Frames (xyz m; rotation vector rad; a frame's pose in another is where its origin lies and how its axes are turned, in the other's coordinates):
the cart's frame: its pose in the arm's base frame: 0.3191 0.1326 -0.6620 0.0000 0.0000 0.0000
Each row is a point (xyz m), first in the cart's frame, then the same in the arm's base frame.
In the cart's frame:
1: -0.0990 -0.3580 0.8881
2: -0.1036 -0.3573 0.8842
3: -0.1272 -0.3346 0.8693
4: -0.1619 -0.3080 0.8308
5: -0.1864 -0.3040 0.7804
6: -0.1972 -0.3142 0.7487
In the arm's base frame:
1: 0.2201 -0.2254 0.2261
2: 0.2155 -0.2247 0.2222
3: 0.1919 -0.2020 0.2073
4: 0.1572 -0.1754 0.1688
5: 0.1327 -0.1714 0.1184
6: 0.1219 -0.1816 0.0867

